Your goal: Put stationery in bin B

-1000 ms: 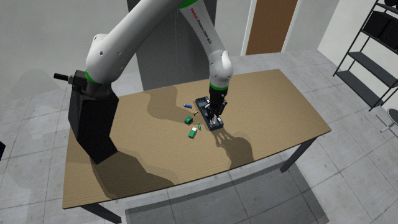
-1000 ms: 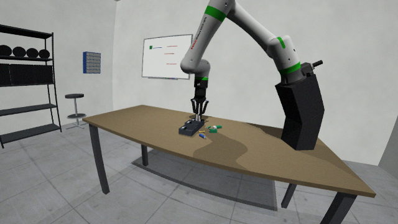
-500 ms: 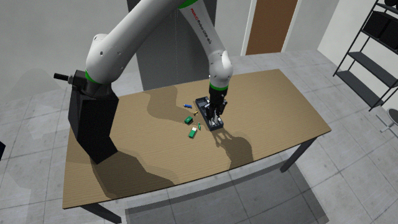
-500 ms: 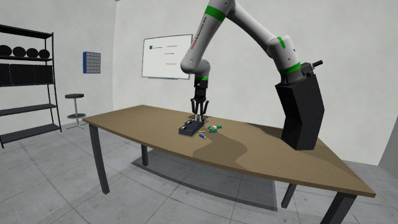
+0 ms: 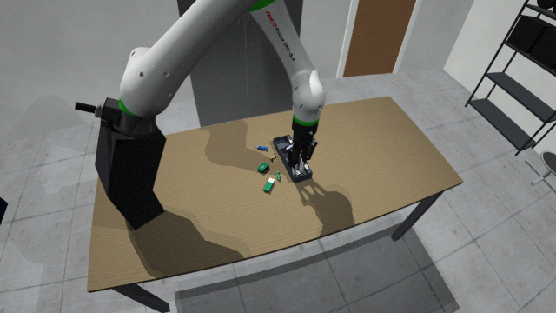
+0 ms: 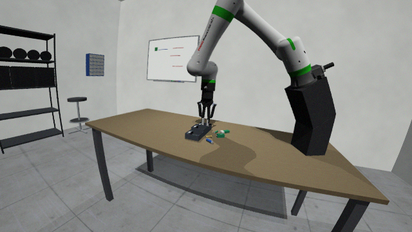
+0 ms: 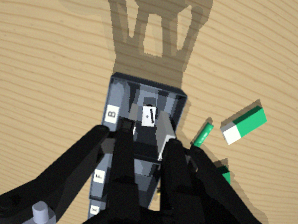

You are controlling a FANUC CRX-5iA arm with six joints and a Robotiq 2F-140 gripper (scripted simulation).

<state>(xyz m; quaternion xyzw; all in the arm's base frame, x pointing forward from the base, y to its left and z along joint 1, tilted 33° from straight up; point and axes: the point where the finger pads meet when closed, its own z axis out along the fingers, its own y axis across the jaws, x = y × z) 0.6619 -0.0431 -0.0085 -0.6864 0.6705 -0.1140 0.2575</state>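
Right now the white piece is 4 cm below my hand. The rest, counted from my hand: green stick (8 cm behind, 1 cm to the left, 5 cm below); then green-and-white block (13 cm behind, 3 cm to the right, 5 cm below); then bin row (8 cm to the left, 3 cm below).
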